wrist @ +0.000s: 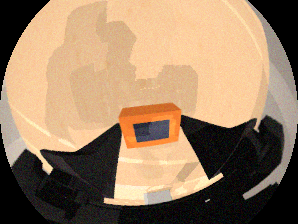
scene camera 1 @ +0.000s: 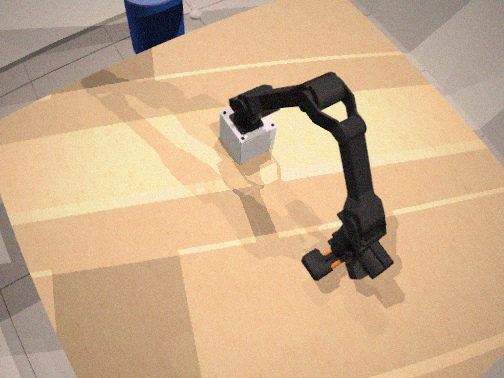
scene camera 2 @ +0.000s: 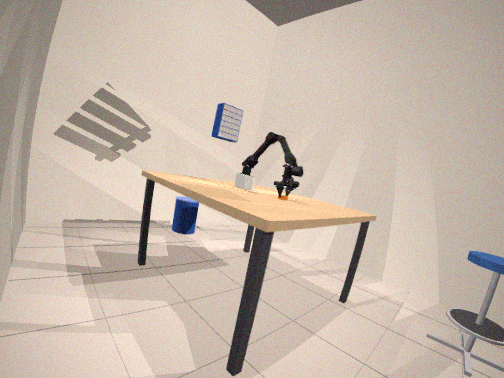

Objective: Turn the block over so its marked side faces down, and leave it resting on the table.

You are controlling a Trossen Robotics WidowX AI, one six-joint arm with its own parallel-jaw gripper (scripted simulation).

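Note:
Open and holding nothing, my gripper [scene camera 1: 333, 259] is here in the scene. The wrist view has my gripper [wrist: 150, 122] as well.

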